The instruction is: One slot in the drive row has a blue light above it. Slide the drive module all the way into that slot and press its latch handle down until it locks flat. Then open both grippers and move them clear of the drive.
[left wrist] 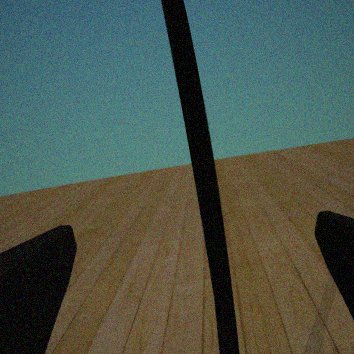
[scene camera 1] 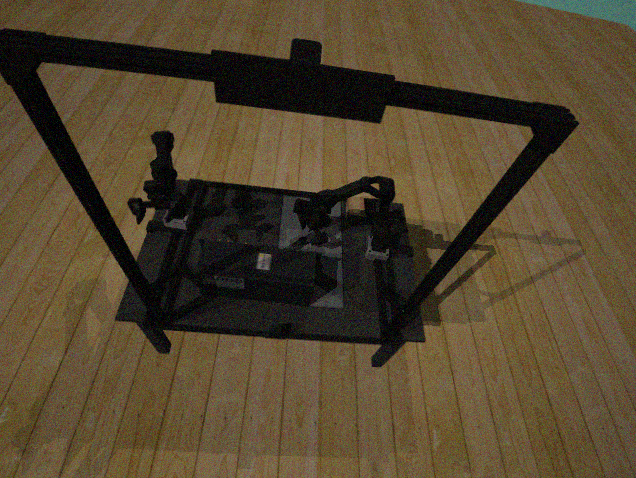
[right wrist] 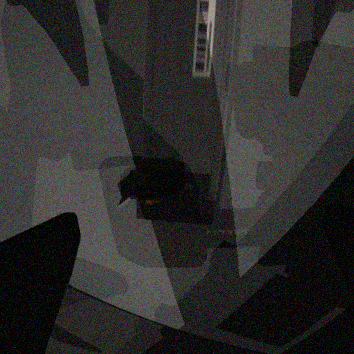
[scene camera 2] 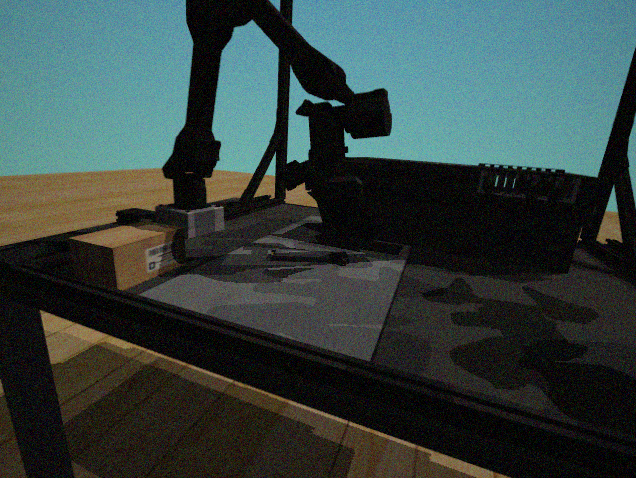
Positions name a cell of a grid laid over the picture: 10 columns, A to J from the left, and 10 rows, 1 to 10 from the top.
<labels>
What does my left gripper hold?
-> Nothing.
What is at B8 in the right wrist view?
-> My right gripper.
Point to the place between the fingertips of my right gripper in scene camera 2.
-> F5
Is my left gripper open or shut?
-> Open.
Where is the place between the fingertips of my left gripper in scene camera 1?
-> At C5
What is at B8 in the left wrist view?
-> My left gripper.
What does the cardboard box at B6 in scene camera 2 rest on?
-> The table.
</labels>
